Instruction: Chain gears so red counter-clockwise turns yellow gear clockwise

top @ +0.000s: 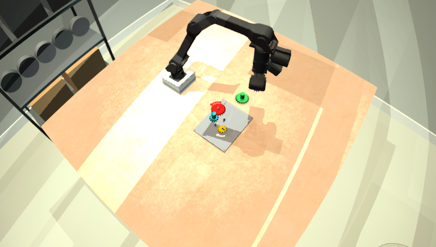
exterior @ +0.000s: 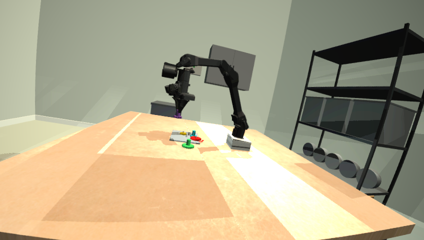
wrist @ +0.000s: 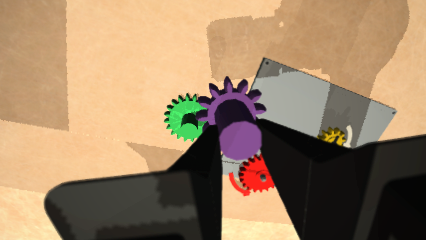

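My gripper tip is now 11 cm past the teal gear, 16 cm to the left of it and 14 cm above it. From my gripper tip the other things lie so: red gear 12 cm behind, 11 cm to the right, 15 cm below; green gear 7 cm behind, 1 cm to the left, 15 cm below; purple gear 1 cm below.
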